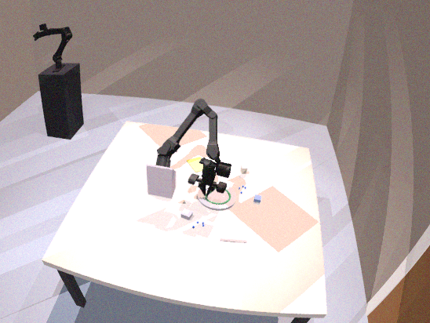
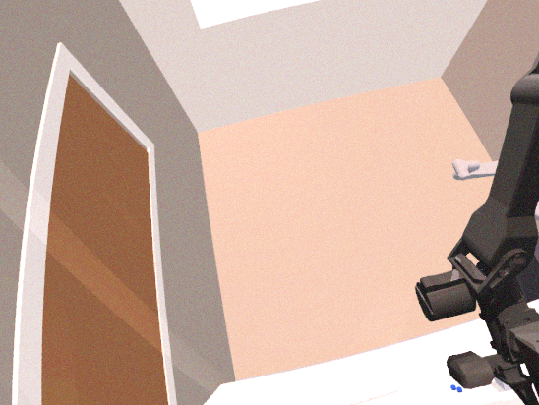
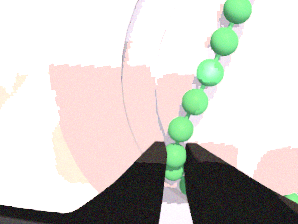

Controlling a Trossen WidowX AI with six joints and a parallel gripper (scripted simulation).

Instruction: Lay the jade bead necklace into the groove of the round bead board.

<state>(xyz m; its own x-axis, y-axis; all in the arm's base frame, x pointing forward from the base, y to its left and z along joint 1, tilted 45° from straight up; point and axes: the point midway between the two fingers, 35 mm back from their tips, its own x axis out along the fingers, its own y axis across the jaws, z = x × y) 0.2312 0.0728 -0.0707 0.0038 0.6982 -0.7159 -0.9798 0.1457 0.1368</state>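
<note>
My gripper tip is now 50 mm short of the round white bead board and 20 mm to the right of it. Also, from my gripper tip: yellow sheet: 270 mm to the left, 90 mm behind, 10 mm below; then thin rod: 270 mm to the right, 170 mm ahead, 10 mm below; then blue block: 270 mm ahead, 40 mm to the left, 10 mm below.
</note>
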